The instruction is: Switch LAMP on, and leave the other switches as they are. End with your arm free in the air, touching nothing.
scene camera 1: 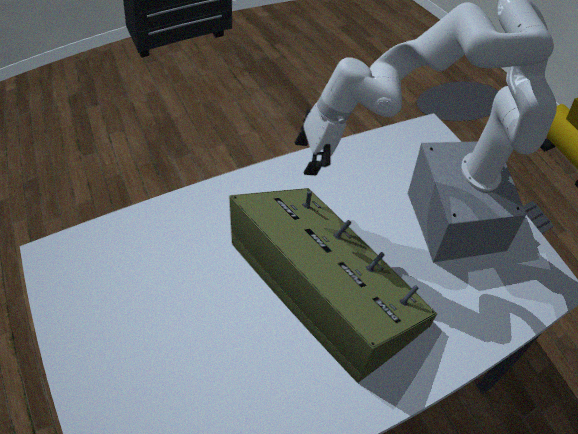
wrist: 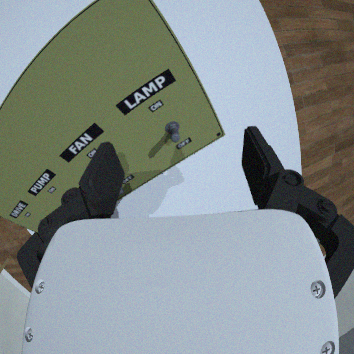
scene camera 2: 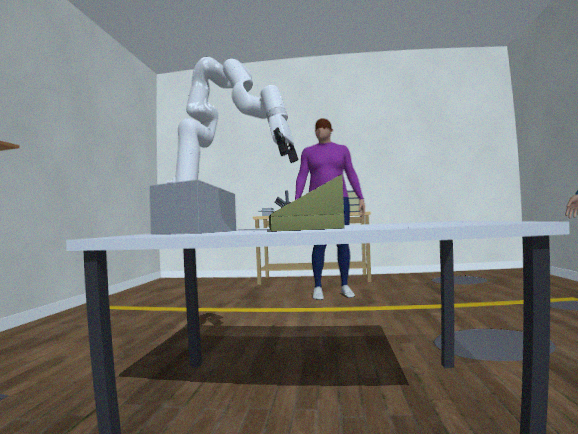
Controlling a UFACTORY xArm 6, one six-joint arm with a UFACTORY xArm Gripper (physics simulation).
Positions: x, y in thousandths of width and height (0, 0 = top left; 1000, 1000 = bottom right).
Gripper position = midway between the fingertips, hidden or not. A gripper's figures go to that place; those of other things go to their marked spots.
Labels:
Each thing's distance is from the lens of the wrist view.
my gripper (wrist: 504, 425): 12 cm
olive sloped switch box (wrist: 357, 225): 24 cm

